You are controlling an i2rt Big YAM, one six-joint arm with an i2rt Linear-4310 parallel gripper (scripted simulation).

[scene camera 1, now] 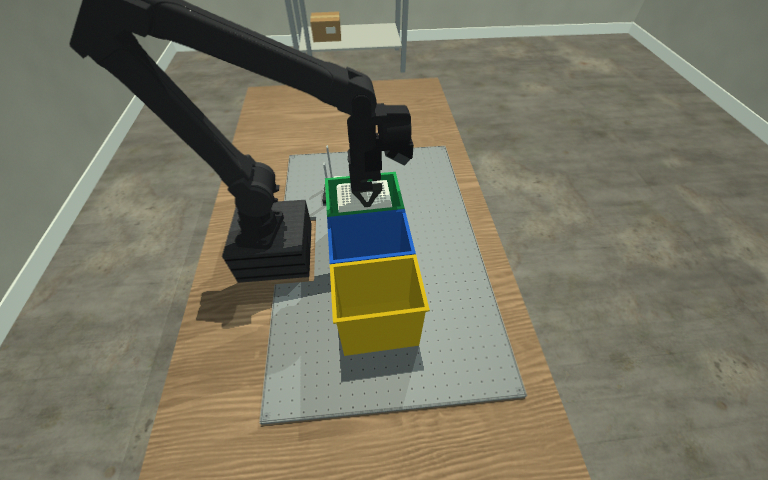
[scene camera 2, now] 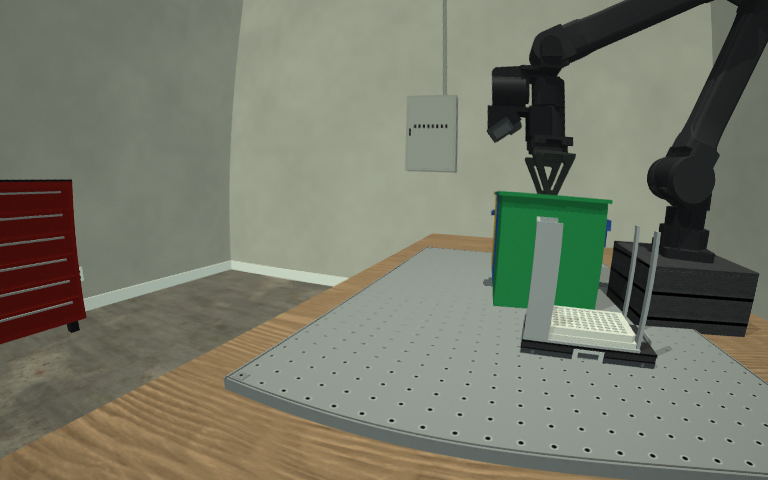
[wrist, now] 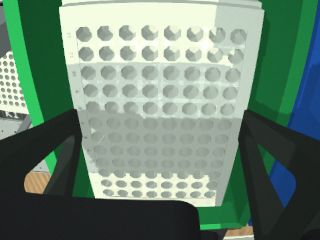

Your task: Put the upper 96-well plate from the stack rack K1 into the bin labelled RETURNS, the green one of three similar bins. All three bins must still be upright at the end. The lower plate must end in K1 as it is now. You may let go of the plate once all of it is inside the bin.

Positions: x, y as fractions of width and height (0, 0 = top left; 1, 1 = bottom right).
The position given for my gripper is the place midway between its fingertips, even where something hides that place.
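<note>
I can see my gripper (scene camera 2: 0.71, 0.42), and my gripper shows in scene camera 1 (scene camera 1: 0.48, 0.41) and in the wrist view (wrist: 0.50, 0.49) too. There is a yellow bin (scene camera 1: 0.49, 0.60), and in the wrist view the yellow bin is out of frame. A blue bin (scene camera 1: 0.47, 0.49) is here as well.
</note>
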